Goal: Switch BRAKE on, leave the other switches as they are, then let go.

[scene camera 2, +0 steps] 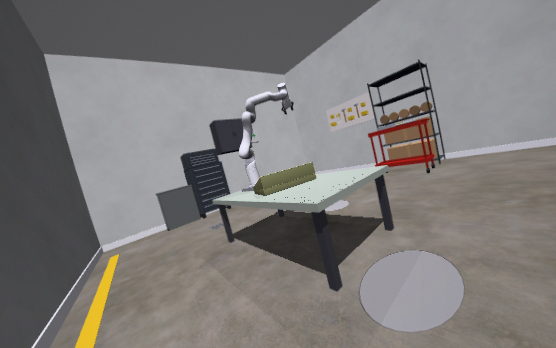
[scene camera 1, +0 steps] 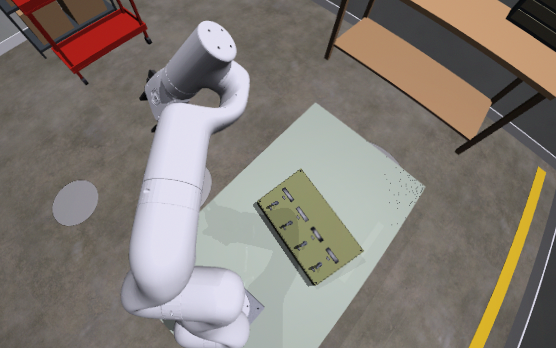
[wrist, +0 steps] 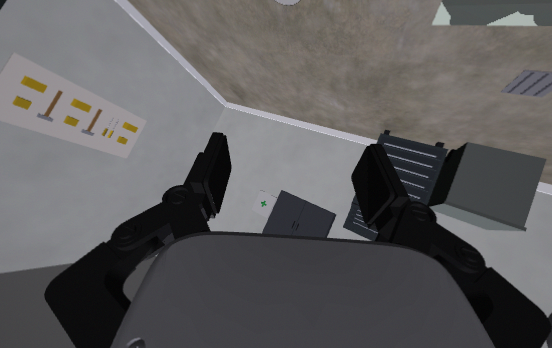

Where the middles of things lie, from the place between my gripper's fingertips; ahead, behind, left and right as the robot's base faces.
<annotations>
My hand is 66 cm above the olive switch panel (scene camera 1: 328,242), 52 cm to the left of it and 23 cm short of it.
</annotations>
